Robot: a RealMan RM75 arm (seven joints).
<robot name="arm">
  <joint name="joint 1" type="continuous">
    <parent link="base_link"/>
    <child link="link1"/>
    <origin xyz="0 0 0.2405"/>
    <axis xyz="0 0 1"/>
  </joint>
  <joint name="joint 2" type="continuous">
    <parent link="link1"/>
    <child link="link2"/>
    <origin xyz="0 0 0"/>
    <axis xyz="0 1 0"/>
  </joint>
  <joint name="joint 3" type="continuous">
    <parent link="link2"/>
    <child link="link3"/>
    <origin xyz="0 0 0.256"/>
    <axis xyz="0 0 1"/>
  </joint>
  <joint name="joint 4" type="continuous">
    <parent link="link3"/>
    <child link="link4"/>
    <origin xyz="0 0 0"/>
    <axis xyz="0 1 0"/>
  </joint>
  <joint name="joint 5" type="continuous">
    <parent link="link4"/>
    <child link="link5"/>
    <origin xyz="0 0 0.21"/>
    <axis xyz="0 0 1"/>
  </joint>
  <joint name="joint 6" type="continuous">
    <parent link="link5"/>
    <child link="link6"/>
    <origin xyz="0 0 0"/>
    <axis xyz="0 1 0"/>
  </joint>
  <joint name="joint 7" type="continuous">
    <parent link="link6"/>
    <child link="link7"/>
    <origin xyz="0 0 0.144"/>
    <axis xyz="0 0 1"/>
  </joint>
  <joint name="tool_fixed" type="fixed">
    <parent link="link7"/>
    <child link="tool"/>
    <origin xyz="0 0 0"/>
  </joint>
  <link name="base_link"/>
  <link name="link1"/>
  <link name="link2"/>
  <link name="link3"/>
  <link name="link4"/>
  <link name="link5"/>
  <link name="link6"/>
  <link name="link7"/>
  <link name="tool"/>
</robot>
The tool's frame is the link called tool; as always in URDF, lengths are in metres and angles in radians. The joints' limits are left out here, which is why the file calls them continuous.
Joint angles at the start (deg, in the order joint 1, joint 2, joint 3, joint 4, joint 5, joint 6, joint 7):
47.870 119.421 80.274 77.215 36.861 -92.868 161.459
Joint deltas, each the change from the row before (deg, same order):
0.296 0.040 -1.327 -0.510 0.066 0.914 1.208
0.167 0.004 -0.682 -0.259 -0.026 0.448 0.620
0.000 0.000 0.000 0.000 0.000 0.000 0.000
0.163 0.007 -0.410 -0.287 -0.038 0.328 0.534
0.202 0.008 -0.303 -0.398 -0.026 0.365 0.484
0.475 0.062 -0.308 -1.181 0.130 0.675 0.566
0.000 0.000 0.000 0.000 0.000 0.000 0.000
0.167 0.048 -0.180 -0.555 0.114 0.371 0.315
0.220 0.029 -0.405 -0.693 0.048 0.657 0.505
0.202 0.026 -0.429 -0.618 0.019 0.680 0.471
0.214 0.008 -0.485 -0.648 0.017 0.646 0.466
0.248 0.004 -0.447 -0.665 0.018 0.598 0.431
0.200 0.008 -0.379 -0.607 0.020 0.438 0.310
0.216 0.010 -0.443 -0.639 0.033 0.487 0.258
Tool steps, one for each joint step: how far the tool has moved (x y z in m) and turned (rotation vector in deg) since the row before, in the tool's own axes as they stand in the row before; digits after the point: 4 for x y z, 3 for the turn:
-0.0018 0.0026 0.0036 0.255 0.235 0.224
-0.0008 0.0011 0.0018 0.207 0.155 0.107
0.0000 0.0000 0.0000 0.000 0.000 0.000
-0.0006 0.0004 0.0013 0.155 0.121 0.250
-0.0007 0.0001 0.0013 0.137 0.085 0.315
-0.0011 -0.0004 0.0029 -0.030 0.247 0.612
0.0000 0.0000 0.0000 0.000 0.000 0.000
-0.0004 0.0001 0.0016 -0.082 0.087 0.353
-0.0007 -0.0001 0.0023 0.097 0.063 0.416
-0.0008 0.0000 0.0022 0.150 0.011 0.335
-0.0006 0.0000 0.0023 0.173 0.102 0.301
-0.0006 -0.0001 0.0022 0.178 0.126 0.279
-0.0001 -0.0001 0.0020 0.122 0.208 0.215
-0.0002 0.0000 0.0022 0.137 0.216 0.120

